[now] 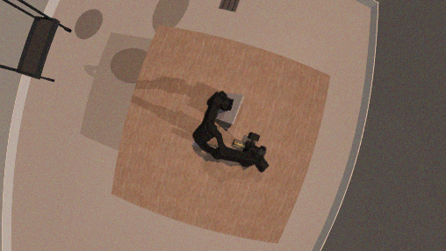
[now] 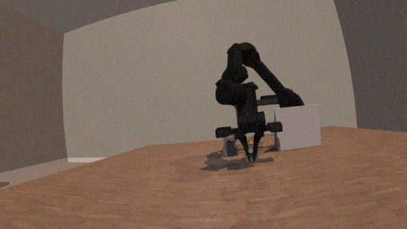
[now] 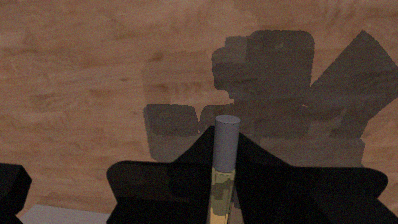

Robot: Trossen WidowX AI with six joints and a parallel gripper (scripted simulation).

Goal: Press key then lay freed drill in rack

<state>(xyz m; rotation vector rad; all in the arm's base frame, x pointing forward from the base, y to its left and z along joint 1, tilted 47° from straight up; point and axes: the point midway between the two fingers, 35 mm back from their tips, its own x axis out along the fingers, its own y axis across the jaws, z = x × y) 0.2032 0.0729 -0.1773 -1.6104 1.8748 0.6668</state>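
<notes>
Now: gripper tip 1 cm past the drill, 4 cm to the left of it and 4 cm below it. Also, from my gripper tip: grey rack: 1 cm behind, 5 cm to the right, 1 cm above.
</notes>
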